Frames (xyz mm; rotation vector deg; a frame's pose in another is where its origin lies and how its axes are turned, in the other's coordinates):
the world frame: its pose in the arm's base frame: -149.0 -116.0 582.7 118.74 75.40 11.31
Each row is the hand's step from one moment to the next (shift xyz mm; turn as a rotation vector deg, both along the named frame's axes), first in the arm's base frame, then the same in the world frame.
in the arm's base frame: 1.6 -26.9 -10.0 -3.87 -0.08 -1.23
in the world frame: -19.9 2.4 20.6 -1.66 -3.62 -0.78
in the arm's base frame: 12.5 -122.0 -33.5 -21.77 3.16 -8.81
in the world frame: -90.5 22.1 86.5 -5.88 -22.49 -4.59
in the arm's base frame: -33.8 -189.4 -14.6 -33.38 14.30 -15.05
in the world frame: -174.1 17.1 81.4 -0.65 -37.98 -10.12
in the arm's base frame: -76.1 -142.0 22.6 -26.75 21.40 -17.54
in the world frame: -162.1 -4.9 12.2 9.11 -36.44 -8.41
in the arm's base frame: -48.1 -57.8 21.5 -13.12 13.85 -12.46
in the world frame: -76.9 -7.4 -12.3 8.15 -21.11 -2.68
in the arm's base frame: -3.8 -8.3 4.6 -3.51 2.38 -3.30
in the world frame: -9.9 2.2 -1.5 1.05 -5.27 -0.14
